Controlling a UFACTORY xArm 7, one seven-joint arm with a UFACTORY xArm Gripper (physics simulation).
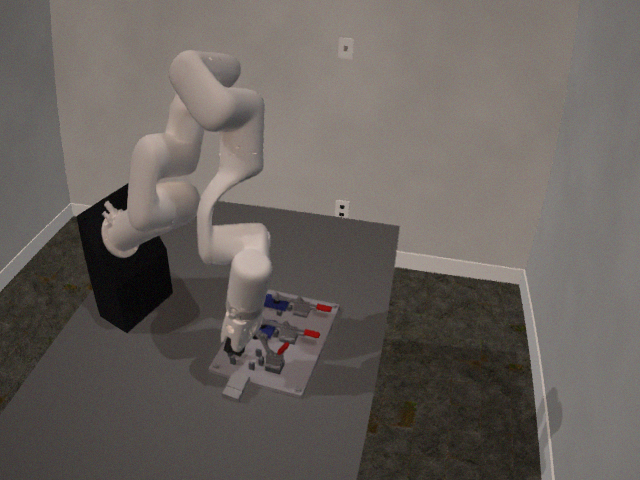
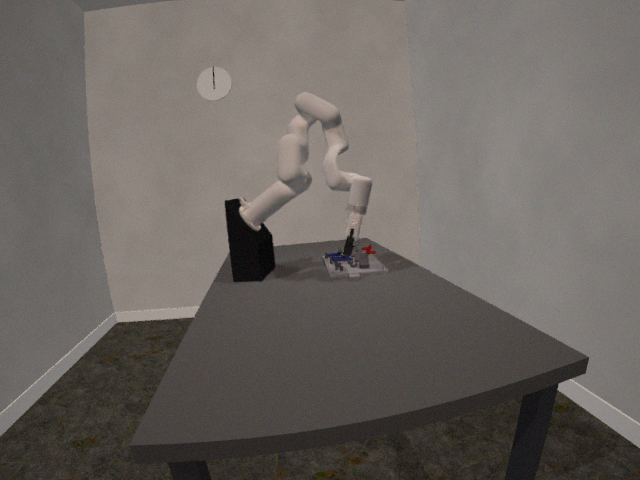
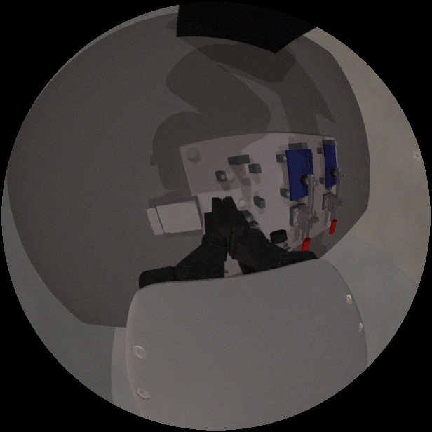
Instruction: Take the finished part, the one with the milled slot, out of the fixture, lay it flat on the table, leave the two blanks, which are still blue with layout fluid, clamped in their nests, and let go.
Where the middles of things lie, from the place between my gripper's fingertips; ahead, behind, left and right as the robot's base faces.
I see the finished part (image 3: 182, 214) 7 cm below my hand and 5 cm to the right of it. From my hand the other things lie so: fixture plate (image 1: 301, 358): 14 cm to the left, 8 cm below, 8 cm ahead.
